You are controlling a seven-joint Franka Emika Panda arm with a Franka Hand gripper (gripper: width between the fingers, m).
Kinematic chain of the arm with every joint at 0, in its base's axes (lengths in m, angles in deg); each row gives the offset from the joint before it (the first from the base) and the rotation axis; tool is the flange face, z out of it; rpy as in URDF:
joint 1: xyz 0 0 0.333 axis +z
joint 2: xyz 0 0 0 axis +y
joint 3: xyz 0 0 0.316 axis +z
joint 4: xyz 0.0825 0 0 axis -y
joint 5: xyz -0.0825 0 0.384 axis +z
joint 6: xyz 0 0 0 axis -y
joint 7: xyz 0.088 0 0 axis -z
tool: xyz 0 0 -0.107 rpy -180 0 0
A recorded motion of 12 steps. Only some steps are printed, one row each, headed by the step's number.
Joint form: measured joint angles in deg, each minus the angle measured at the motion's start. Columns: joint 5, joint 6, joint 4, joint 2, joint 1, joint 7, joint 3.
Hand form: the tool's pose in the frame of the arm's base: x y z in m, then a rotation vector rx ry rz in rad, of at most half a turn. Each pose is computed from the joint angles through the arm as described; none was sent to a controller.
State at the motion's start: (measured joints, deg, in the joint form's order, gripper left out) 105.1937 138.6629 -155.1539 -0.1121 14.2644 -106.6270 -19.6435
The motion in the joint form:
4: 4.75 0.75 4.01 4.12 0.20 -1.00 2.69
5: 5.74 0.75 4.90 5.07 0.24 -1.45 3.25
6: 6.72 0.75 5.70 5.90 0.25 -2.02 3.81
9: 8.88 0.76 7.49 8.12 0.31 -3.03 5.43
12: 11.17 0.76 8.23 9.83 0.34 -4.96 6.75
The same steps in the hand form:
4: 0.3997 -0.0171 0.2046 -2.3667 -0.0969 -0.8412
5: 0.4046 -0.0135 0.2027 -2.3659 -0.0990 -0.8467
6: 0.4090 -0.0099 0.2011 -2.3646 -0.1030 -0.8537
9: 0.4178 0.0014 0.1945 -2.3621 -0.1125 -0.8556
12: 0.4192 0.0108 0.1858 -2.3644 -0.1256 -0.8571

